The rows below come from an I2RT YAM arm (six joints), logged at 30 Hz.
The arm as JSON. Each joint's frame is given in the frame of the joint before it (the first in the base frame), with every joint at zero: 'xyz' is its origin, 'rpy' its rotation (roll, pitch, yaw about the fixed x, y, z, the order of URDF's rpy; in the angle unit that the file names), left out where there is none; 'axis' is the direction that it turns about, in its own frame. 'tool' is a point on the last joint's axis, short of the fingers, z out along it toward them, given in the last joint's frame.
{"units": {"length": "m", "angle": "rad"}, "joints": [
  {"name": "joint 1", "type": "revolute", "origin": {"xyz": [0.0, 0.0, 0.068]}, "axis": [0.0, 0.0, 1.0]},
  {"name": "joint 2", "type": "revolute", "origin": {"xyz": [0.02, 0.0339, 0.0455]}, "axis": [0.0, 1.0, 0.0]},
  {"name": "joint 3", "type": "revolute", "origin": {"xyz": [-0.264, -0.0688, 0.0]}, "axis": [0.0, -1.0, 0.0]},
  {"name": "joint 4", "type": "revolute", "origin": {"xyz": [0.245, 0.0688, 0.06]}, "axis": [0.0, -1.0, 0.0]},
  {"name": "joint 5", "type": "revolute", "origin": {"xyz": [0.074, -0.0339, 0.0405]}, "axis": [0.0, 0.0, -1.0]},
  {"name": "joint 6", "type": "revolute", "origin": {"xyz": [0.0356, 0.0, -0.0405]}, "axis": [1.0, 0.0, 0.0]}
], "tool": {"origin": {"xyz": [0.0, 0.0, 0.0], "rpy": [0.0, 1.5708, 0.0]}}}
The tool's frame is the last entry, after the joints.
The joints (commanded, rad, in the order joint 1, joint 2, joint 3, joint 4, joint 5, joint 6), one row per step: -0.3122 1.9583 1.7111 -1.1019 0.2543 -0.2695; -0.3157 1.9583 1.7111 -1.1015 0.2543 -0.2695; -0.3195 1.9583 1.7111 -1.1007 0.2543 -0.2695; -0.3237 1.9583 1.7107 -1.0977 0.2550 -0.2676; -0.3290 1.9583 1.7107 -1.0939 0.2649 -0.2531; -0.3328 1.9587 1.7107 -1.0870 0.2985 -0.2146; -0.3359 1.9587 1.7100 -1.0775 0.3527 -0.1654; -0.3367 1.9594 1.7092 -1.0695 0.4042 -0.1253; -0.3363 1.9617 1.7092 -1.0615 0.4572 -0.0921; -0.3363 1.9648 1.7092 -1.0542 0.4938 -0.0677; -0.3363 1.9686 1.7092 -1.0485 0.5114 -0.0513; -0.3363 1.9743 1.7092 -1.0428 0.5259 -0.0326; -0.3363 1.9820 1.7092 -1.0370 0.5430 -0.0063; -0.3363 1.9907 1.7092 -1.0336 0.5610 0.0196; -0.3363 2.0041 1.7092 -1.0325 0.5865 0.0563
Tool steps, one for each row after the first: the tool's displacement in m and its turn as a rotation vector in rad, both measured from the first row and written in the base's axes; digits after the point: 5 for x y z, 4 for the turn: -0.00042 -0.00132 0.00001 -0.0001 -0.0004 -0.0035; -0.00084 -0.00277 0.00003 -0.0004 -0.0011 -0.0073; -0.00115 -0.00444 0.00000 -0.0016 -0.0040 -0.0134; -0.00162 -0.00686 0.00018 -0.0102 -0.0091 -0.0346; -0.00185 -0.00959 0.00052 -0.0387 -0.0177 -0.0821; -0.00216 -0.01272 0.00117 -0.0861 -0.0280 -0.1431; -0.00220 -0.01485 0.00155 -0.1319 -0.0358 -0.1923; -0.00181 -0.01663 0.00165 -0.1799 -0.0417 -0.2339; -0.00123 -0.01806 0.00125 -0.2132 -0.0475 -0.2640; -0.00045 -0.01892 0.00025 -0.2287 -0.0525 -0.2826; 0.00062 -0.01977 -0.00153 -0.2408 -0.0575 -0.3023; 0.00190 -0.02077 -0.00403 -0.2543 -0.0637 -0.3290; 0.00304 -0.02175 -0.00697 -0.2684 -0.0667 -0.3550; 0.00439 -0.02303 -0.01164 -0.2881 -0.0667 -0.3906
